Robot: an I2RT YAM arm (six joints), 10 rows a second.
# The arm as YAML. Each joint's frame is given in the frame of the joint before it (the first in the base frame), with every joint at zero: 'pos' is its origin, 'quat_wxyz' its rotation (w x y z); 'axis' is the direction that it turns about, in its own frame. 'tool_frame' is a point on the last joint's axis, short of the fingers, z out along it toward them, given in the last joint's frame.
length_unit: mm
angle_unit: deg
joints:
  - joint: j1
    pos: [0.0, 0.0, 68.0]
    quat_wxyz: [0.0, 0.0, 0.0, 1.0]
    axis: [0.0, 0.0, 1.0]
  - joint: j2
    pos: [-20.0, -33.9, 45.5]
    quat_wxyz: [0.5, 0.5, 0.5, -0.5]
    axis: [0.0, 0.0, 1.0]
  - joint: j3
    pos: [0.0, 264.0, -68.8]
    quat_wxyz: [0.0, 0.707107, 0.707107, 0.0]
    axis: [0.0, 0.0, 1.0]
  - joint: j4
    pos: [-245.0, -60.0, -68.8]
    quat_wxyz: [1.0, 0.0, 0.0, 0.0]
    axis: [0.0, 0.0, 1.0]
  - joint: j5
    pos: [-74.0, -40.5, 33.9]
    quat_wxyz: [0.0, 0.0, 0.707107, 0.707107]
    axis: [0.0, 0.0, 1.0]
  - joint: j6
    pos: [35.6, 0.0, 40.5]
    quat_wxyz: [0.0, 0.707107, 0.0, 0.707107]
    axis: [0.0, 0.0, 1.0]
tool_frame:
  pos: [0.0, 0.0, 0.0]
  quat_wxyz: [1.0, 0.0, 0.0, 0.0]
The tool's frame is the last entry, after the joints.
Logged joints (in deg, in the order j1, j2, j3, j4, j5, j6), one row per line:
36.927 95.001 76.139 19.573 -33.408 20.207
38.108 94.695 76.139 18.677 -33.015 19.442
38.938 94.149 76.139 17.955 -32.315 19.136
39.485 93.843 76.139 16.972 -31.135 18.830
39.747 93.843 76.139 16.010 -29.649 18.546
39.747 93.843 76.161 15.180 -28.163 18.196
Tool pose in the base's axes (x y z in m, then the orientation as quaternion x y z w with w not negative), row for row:
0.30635 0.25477 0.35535 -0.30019 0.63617 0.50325 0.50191
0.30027 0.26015 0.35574 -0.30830 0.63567 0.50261 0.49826
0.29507 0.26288 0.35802 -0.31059 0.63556 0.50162 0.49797
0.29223 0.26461 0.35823 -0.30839 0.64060 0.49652 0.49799
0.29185 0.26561 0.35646 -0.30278 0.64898 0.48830 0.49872
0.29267 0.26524 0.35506 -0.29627 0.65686 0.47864 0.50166
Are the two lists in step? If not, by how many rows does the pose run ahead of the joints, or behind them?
They are in step.
